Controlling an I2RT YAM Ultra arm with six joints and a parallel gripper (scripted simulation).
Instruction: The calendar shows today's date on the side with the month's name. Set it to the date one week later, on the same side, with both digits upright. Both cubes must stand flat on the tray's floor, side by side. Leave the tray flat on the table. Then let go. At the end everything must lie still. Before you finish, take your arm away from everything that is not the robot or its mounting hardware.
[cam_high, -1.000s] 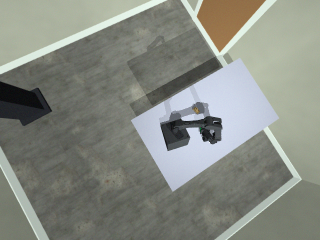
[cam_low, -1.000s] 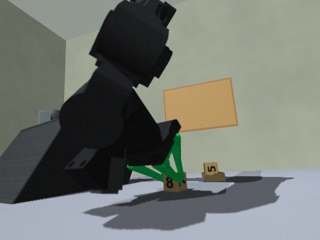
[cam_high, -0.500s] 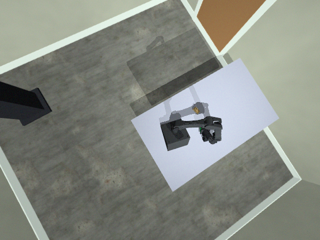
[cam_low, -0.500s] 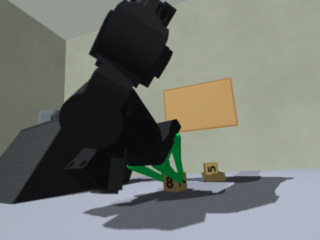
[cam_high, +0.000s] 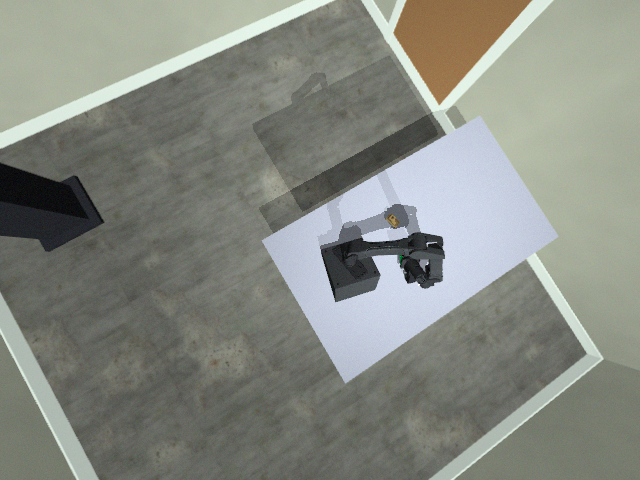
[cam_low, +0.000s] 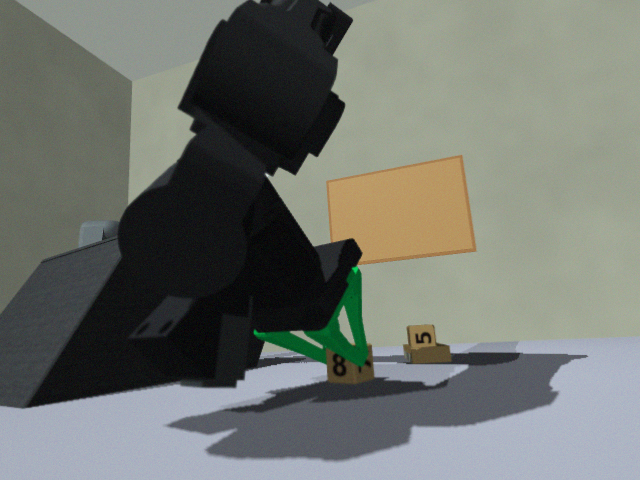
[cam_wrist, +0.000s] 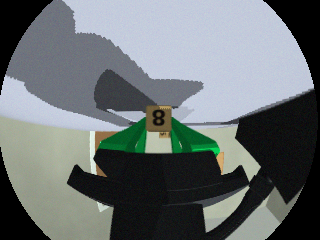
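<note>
My gripper is now 10 mm to the right of the wooden cube and 10 mm above it. Also, from my hand: wooden tray 170 mm to the left, 50 mm ahead, 10 mm below.
</note>
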